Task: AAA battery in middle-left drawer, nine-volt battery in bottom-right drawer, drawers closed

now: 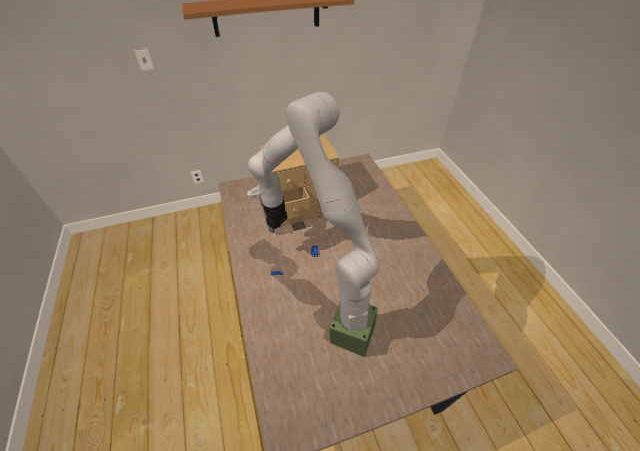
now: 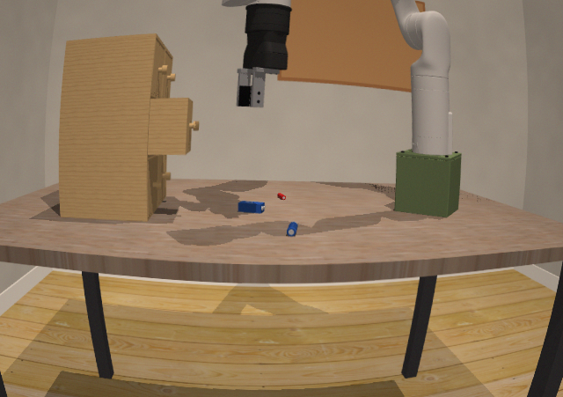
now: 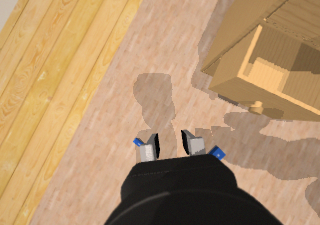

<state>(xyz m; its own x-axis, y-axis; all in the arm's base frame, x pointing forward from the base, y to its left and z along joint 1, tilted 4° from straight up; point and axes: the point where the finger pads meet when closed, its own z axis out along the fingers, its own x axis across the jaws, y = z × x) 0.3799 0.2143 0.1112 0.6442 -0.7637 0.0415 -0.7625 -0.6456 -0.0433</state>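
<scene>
The red cylinder battery lies 340 mm to the right of my hand, 210 mm below it and 50 mm behind it. From my hand the other things lie so: blue AAA battery: 210 mm below, 80 mm behind, 20 mm to the left; then blue nine-volt battery: 210 mm below, 160 mm to the right, 10 mm behind.
</scene>
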